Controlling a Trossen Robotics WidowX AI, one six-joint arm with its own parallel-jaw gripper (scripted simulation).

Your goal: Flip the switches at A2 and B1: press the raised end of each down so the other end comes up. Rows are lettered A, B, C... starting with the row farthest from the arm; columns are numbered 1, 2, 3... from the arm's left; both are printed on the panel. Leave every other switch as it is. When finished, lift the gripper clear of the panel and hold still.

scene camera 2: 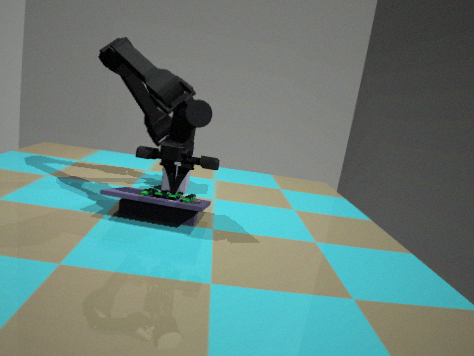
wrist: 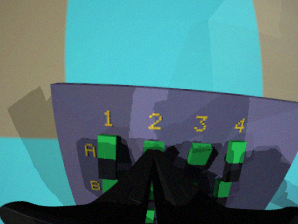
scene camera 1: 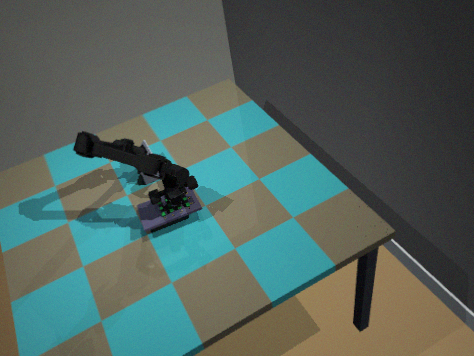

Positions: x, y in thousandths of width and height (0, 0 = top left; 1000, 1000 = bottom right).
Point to a switch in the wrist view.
361, 645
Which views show my gripper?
Scene camera 2, the wrist view and scene camera 1: all of them.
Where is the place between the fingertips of my gripper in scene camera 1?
379, 580
